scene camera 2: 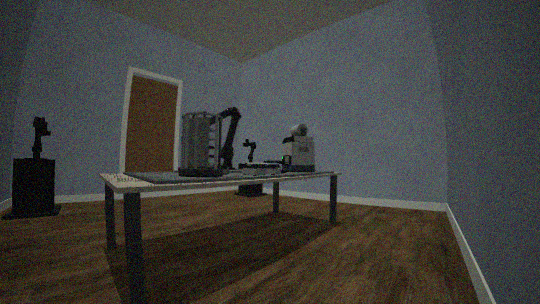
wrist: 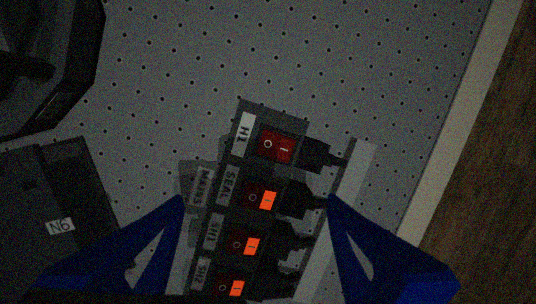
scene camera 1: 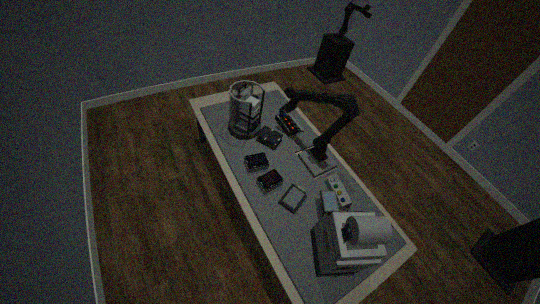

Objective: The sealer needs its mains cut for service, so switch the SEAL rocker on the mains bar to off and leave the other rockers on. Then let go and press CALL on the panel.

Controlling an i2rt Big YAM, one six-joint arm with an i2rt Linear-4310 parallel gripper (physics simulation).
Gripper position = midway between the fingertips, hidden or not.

My gripper [wrist: 255, 201] is open, holding nothing. Also in view: a cylindrical wire rack [wrist: 56, 56].
